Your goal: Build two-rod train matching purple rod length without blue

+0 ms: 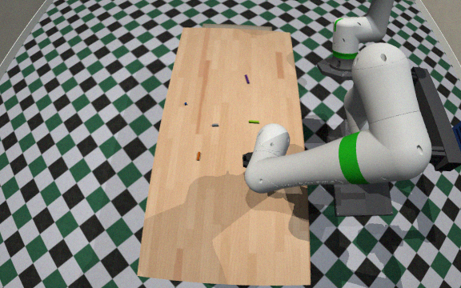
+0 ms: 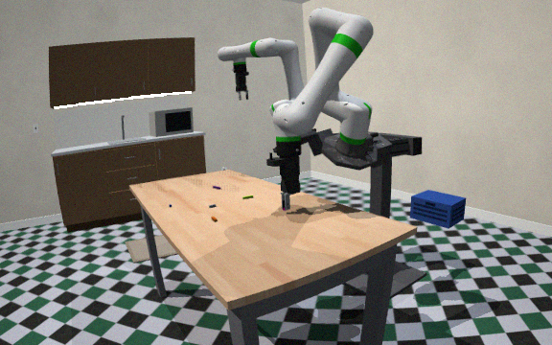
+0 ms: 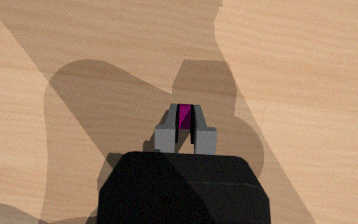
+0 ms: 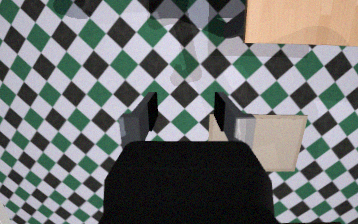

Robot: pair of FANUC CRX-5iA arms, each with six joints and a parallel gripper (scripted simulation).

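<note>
My left gripper is now 20 mm above the magenta rod. From my left hand the other things lie so: lime rod (300 mm to the right, 30 mm below, 30 mm ahead); orange rod (270 mm ahead, 80 mm to the right, 30 mm below); grey rod (260 mm to the right, 210 mm ahead, 30 mm below).
</note>
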